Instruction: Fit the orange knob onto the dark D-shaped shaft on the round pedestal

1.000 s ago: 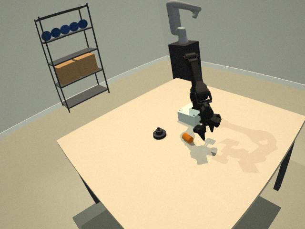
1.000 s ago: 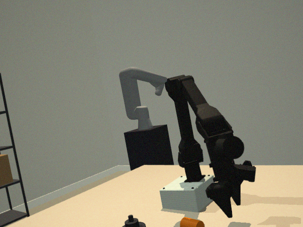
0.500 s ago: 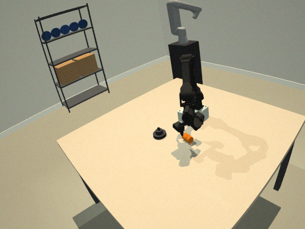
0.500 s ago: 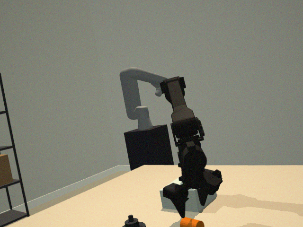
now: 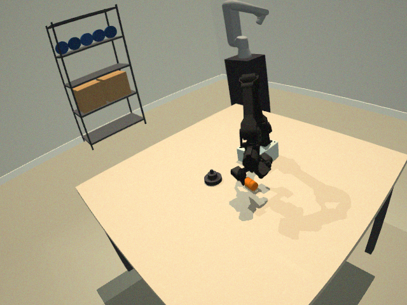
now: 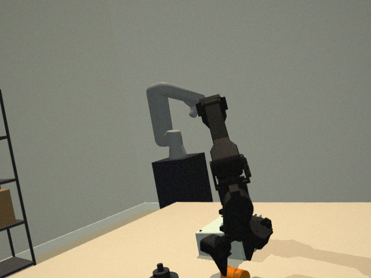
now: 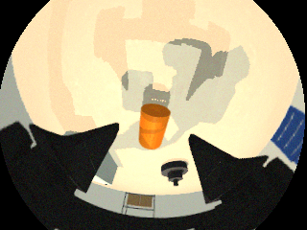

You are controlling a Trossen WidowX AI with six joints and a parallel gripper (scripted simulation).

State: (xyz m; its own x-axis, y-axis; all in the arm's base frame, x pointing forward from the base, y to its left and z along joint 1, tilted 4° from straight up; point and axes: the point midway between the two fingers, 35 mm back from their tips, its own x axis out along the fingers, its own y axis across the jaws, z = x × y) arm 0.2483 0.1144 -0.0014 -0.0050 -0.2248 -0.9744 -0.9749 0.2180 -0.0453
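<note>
My gripper tip is 30 mm above the orange knob and 10 mm to the left of it. The rest, counted from my gripper tip: dark round pedestal 200 mm to the right, 50 mm ahead, 20 mm below.
</note>
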